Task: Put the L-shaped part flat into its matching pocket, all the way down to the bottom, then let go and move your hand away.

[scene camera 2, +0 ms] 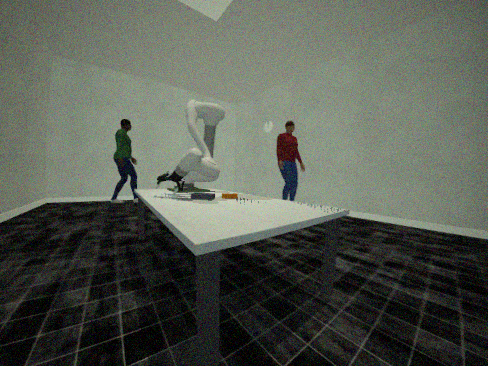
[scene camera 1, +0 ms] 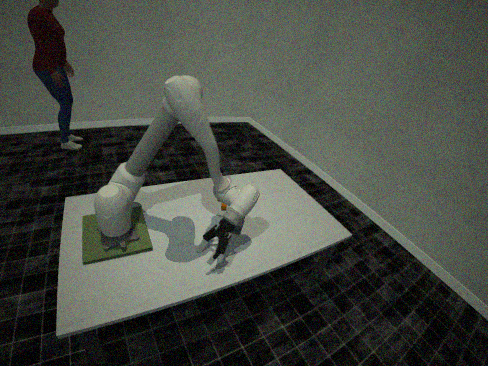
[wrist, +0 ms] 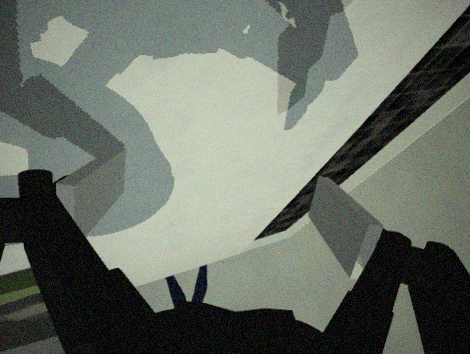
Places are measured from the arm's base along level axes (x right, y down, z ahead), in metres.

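Pixels of known places: gripper, fingertip midpoint: point(scene camera 2: 165, 190) point(scene camera 1: 202, 257) point(wrist: 222, 184); arm's base at its link origin: point(scene camera 2: 186, 188) point(scene camera 1: 117, 233) point(wrist: 20, 309).
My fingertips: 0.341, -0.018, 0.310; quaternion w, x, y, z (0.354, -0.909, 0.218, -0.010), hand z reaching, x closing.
Observation:
For each thing: its top centre in the pictures, then the offset to it from my fingertips, as dx, dy, dz. Level surfaces: height alone.
- orange L-shaped part at its top centre: point(scene camera 1: 222, 200) point(scene camera 2: 229, 193) -0.334, +0.007, +0.343
- dark grey block at its top centre: point(scene camera 1: 235, 220) point(scene camera 2: 203, 193) -0.137, +0.001, +0.300
- white table at its surface level: dy +0.037
The orange L-shaped part point(scene camera 1: 223, 206) point(scene camera 2: 229, 196) lies on the table; the arm partly hides it in scene view 1, and its L outline cannot be made out. A dark grey block point(scene camera 2: 203, 196) lies beside it in scene view 2. The block is hidden behind the arm and gripper in scene view 1, and its pocket cannot be seen. My gripper point(scene camera 1: 212, 248) point(scene camera 2: 169, 185) point(wrist: 222, 184) is open and empty, tilted low over the table, apart from the part and the block. Neither the part nor the block shows in the wrist view.
The white table point(scene camera 1: 300, 215) point(scene camera 2: 250, 225) point(wrist: 215, 125) carries the arm on a green base plate point(scene camera 1: 90, 250) point(wrist: 15, 281). A person in red point(scene camera 1: 49, 42) point(scene camera 2: 287, 147) and a person in green point(scene camera 2: 123, 145) stand beyond the table.

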